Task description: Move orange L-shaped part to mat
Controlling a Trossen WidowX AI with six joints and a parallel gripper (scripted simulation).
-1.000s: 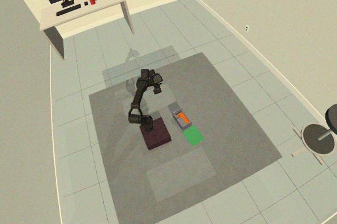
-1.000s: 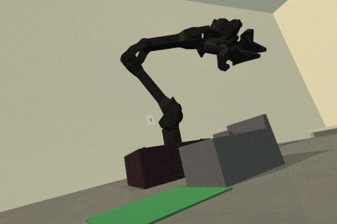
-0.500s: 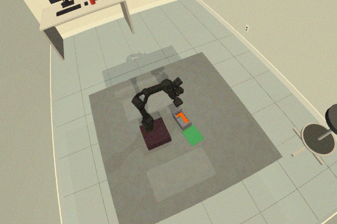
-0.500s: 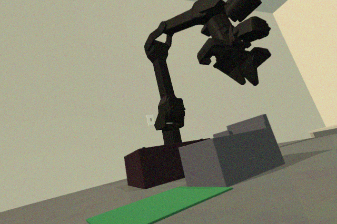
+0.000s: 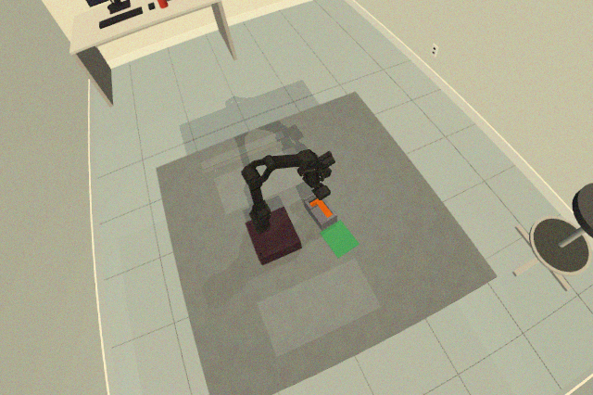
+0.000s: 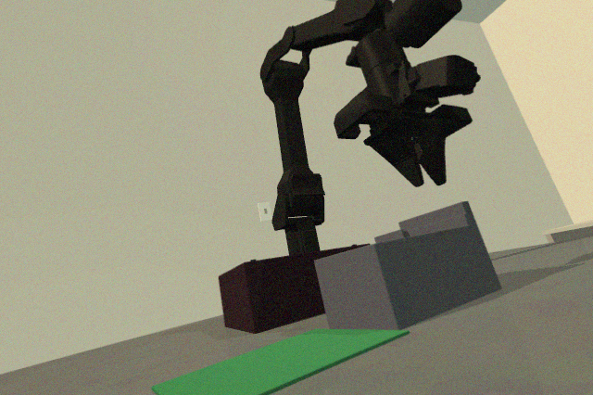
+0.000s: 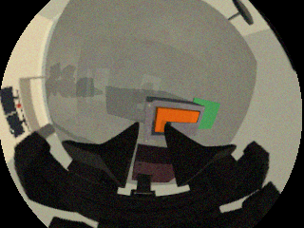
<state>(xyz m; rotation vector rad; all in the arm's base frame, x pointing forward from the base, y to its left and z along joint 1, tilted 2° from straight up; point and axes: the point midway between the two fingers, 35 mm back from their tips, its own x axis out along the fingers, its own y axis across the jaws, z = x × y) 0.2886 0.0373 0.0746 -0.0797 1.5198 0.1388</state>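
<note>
Now: gripper tip 10 mm past the orange L-shaped part, 60 mm to the left of it and 70 mm above it. Round my gripper tip: green mat: 10 mm ahead, 220 mm to the right, 130 mm below.
</note>
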